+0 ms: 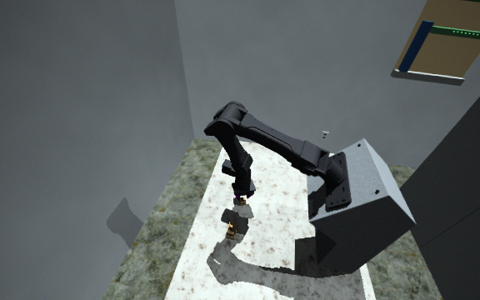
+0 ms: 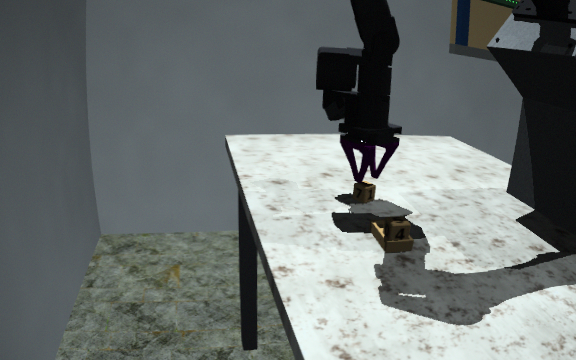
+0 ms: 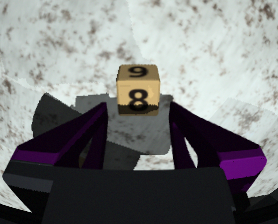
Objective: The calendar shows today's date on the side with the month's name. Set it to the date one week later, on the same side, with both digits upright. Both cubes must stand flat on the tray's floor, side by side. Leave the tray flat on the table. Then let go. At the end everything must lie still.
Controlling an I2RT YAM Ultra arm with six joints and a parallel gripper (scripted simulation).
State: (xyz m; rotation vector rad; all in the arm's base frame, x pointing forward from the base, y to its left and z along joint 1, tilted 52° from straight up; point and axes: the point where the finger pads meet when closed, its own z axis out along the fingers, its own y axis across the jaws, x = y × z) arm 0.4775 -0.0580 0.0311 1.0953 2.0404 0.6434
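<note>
Now: the wooden digit cube 30 mm below my hand.
</note>
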